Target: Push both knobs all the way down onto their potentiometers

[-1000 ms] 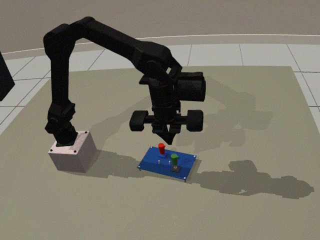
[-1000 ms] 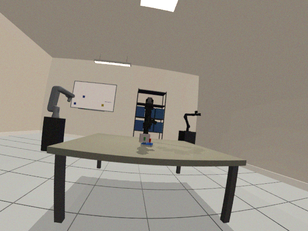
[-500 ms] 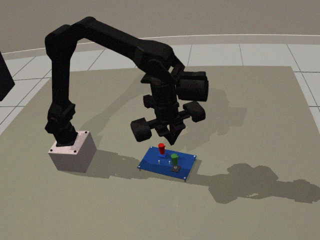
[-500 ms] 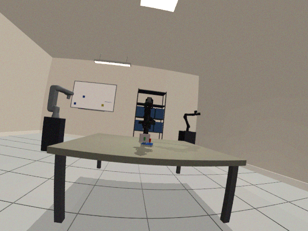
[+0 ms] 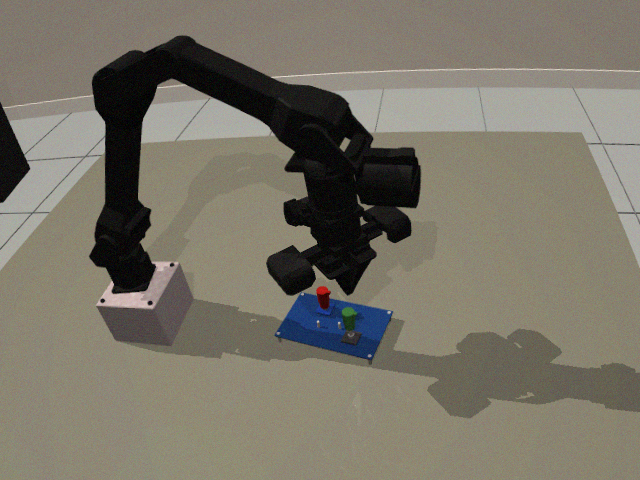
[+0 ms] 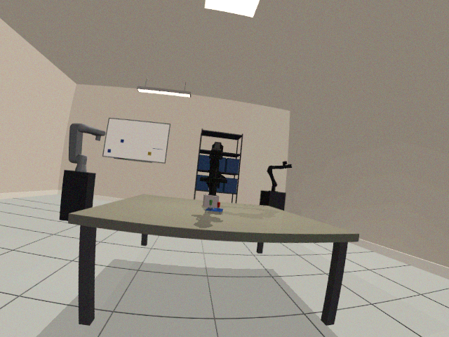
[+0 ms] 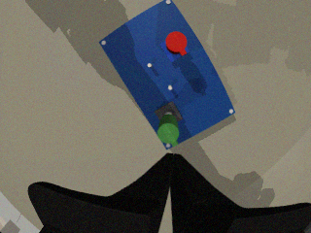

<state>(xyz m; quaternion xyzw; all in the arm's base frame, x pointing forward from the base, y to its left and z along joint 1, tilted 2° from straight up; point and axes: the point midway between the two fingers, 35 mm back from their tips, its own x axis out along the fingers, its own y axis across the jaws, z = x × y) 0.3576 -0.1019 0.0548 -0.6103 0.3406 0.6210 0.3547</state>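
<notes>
My gripper tip is 50 mm above the green knob. From my gripper tip the other things lie so: red knob 70 mm below, 60 mm to the left, 40 mm behind.
</notes>
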